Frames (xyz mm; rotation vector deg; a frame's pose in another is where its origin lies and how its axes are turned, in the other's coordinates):
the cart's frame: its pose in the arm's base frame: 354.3 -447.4 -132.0 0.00 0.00 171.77
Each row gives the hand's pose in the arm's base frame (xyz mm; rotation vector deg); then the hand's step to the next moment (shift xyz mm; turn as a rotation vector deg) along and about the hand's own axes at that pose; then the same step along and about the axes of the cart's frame.
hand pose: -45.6 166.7 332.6 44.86 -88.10 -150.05
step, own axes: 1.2 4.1 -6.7 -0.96 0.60 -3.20
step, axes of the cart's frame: -1.9 7.7 0.2 -2.40 2.37 -0.37
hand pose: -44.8 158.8 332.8 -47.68 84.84 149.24
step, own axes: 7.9 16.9 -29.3 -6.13 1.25 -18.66
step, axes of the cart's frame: -6.1 34.1 -2.1 -14.89 12.32 -3.70
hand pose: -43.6 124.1 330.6 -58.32 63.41 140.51
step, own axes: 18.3 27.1 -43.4 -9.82 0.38 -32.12
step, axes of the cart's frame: -2.3 51.3 -17.8 -25.81 20.01 -7.85
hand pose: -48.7 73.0 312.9 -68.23 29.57 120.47
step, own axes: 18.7 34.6 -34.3 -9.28 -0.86 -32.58
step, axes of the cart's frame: 5.1 40.2 -32.9 -26.64 19.10 -8.57
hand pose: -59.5 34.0 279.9 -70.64 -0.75 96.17
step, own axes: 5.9 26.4 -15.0 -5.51 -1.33 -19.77
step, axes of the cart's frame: 5.0 17.3 -25.2 -16.66 11.03 -4.86
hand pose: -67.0 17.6 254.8 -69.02 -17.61 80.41
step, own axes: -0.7 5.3 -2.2 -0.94 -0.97 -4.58
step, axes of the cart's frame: 1.1 3.2 -4.7 -4.25 2.03 -0.77
